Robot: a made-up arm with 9 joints. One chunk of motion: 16 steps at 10 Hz.
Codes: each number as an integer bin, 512 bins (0 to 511) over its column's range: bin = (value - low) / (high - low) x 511, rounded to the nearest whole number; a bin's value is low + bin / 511 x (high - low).
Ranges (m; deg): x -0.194..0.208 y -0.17..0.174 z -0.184..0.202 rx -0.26..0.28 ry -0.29..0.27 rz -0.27..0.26
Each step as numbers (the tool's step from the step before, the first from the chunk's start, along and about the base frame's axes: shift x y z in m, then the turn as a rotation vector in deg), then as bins.
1 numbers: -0.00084 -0.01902 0.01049 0.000 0.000 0.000
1 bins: 246 224 257 246 265 260
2 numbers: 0.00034 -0.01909 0.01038 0.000 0.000 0.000
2 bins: 247 224 257 246 265 260
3 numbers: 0.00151 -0.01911 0.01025 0.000 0.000 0.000
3 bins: 249 224 257 246 265 260
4 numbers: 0.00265 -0.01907 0.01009 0.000 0.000 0.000
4 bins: 250 224 257 246 265 260
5 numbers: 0.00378 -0.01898 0.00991 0.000 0.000 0.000
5 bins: 251 224 257 246 265 260
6 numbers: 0.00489 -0.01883 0.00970 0.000 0.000 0.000
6 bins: 253 225 256 246 265 260
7 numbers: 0.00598 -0.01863 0.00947 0.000 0.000 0.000
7 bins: 254 225 256 246 265 260
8 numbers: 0.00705 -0.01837 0.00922 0.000 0.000 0.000
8 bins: 256 225 256 246 265 260
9 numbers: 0.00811 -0.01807 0.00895 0.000 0.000 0.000
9 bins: 257 226 255 246 265 260
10 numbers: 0.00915 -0.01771 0.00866 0.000 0.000 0.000
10 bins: 258 226 255 246 265 260
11 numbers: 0.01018 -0.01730 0.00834 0.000 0.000 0.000
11 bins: 260 227 255 246 265 260
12 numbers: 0.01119 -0.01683 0.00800 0.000 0.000 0.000
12 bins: 261 228 254 246 265 260
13 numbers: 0.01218 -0.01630 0.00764 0.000 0.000 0.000
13 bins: 262 228 254 246 265 260
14 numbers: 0.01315 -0.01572 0.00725 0.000 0.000 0.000
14 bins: 263 229 253 246 265 260
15 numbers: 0.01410 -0.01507 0.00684 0.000 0.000 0.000
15 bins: 265 230 253 246 265 260
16 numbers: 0.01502 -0.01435 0.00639 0.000 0.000 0.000
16 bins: 266 231 252 246 265 260
